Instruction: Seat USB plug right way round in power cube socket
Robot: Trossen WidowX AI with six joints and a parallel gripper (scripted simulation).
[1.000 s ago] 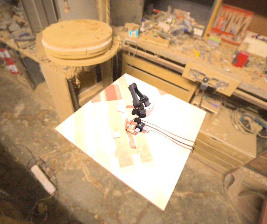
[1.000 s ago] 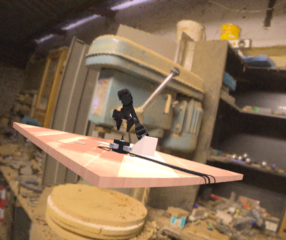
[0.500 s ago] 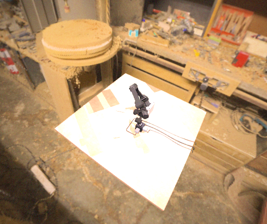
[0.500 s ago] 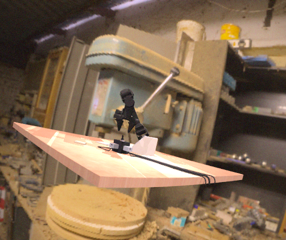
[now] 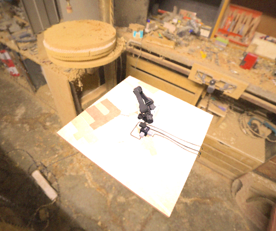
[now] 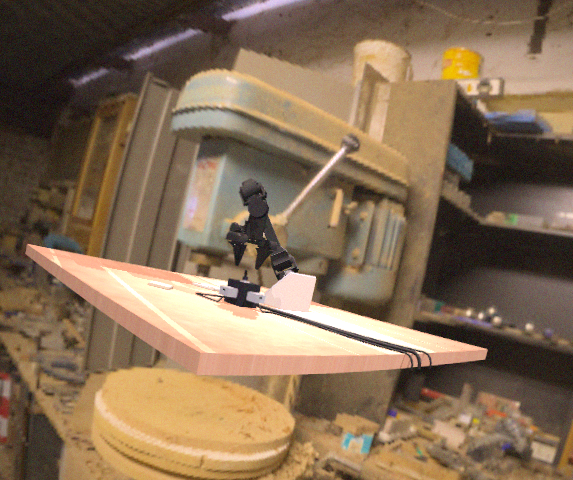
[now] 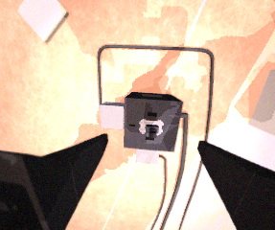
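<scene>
The dark USB plug lies 3 cm below my gripper tip. Also, from my gripper tip: pale flat piece: 21 cm ahead, 15 cm to the right, 12 cm below.
</scene>
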